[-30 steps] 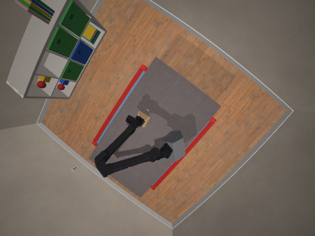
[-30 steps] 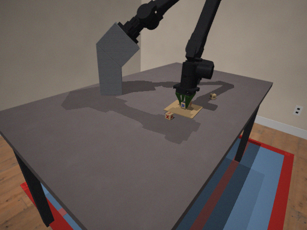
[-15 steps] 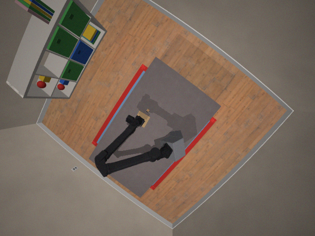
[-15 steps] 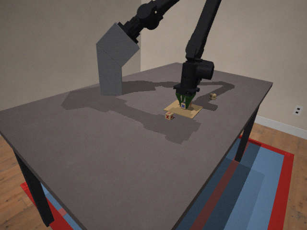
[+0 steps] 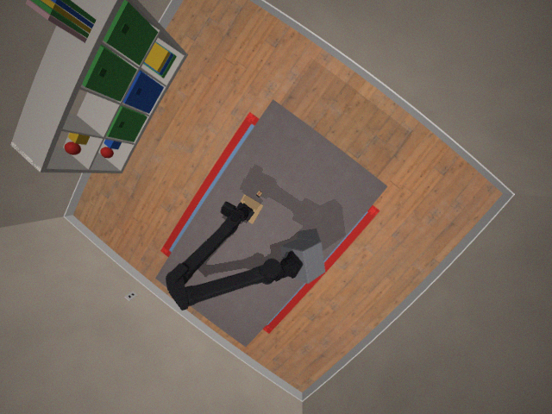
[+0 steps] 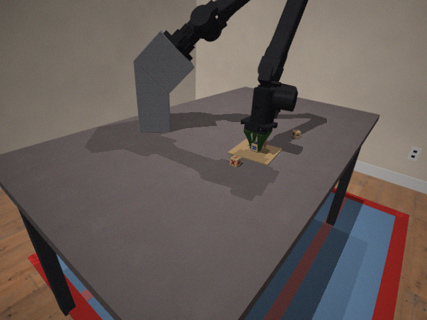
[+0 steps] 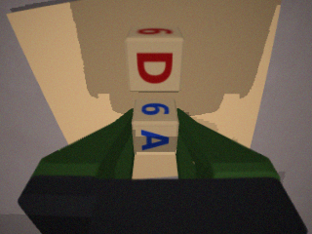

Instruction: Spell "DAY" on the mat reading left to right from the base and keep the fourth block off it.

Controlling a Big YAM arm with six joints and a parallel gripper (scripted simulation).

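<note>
The tan mat is 1 cm below my hand. Also, from my hand: wooden block 12 cm to the right, 1 cm ahead.
</note>
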